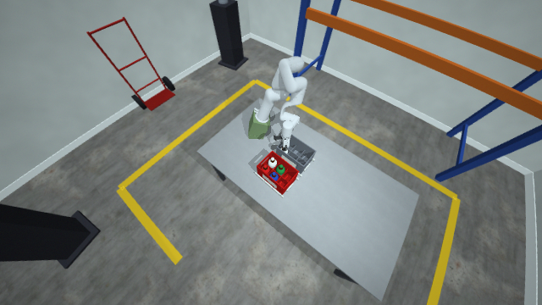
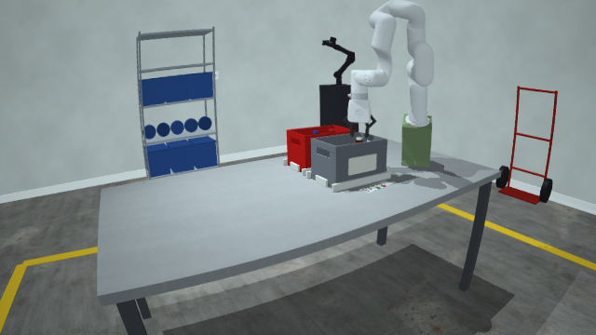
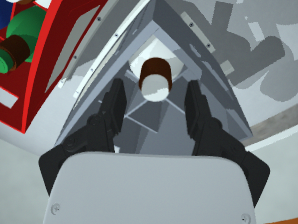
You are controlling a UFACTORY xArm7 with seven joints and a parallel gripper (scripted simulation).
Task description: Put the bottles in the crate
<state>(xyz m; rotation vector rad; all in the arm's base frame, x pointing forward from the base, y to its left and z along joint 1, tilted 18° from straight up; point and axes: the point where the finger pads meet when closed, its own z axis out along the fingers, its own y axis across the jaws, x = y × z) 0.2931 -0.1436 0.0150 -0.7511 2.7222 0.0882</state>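
My hand is 90 mm above the white-label bottle. Also, from my hand: red crate (40 mm ahead, 200 mm to the right, 100 mm below); then grey crate (100 mm ahead, 30 mm to the left, 100 mm below); then green-labelled bottle (60 mm ahead, 160 mm to the right, 90 mm below).
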